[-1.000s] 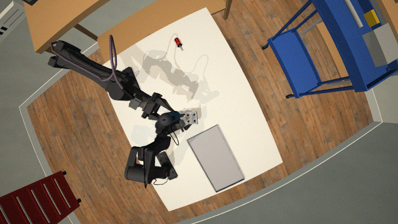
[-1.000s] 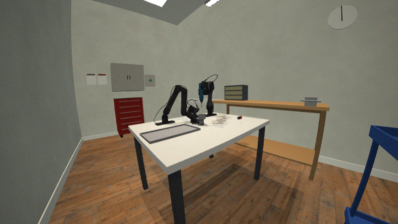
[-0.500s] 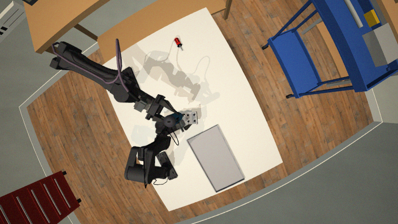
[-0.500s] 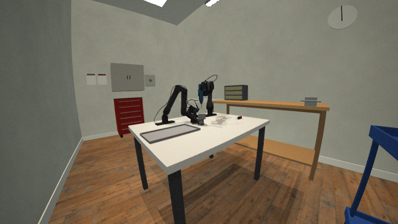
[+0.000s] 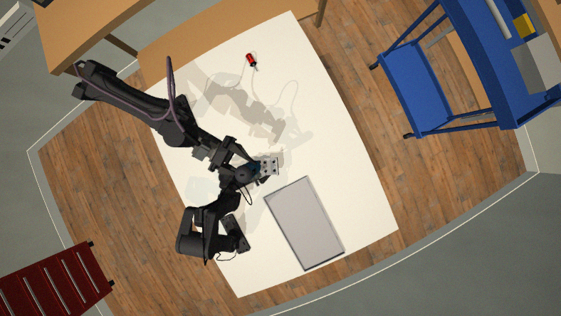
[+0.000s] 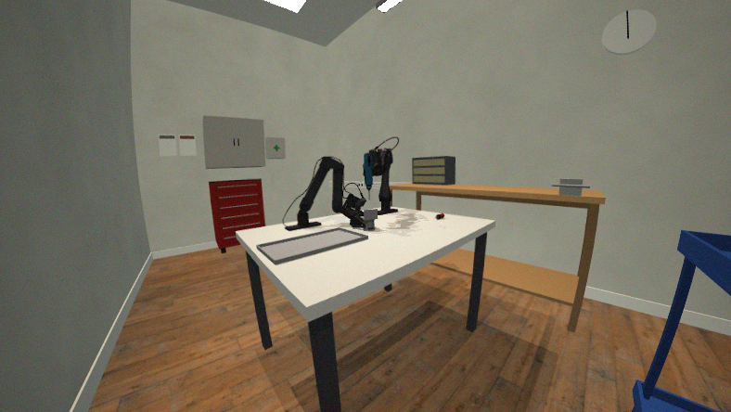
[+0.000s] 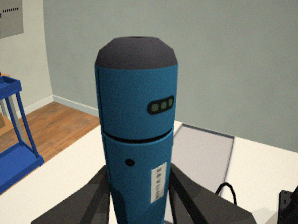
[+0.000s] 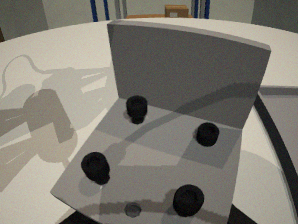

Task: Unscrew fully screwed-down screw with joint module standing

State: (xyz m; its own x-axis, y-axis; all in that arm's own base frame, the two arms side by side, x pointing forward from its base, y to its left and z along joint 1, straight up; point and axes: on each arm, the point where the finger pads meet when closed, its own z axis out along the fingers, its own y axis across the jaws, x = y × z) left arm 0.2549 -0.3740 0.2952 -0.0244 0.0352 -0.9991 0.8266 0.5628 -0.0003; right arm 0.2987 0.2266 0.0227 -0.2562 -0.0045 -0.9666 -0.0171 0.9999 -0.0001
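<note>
My right gripper is now 5 cm below the grey bracket. Round my right hand: flat grey tray (32 cm to the right, 4 cm ahead, 2 cm below); then red-handled screwdriver (47 cm to the left, 11 cm ahead, 1 cm below).
</note>
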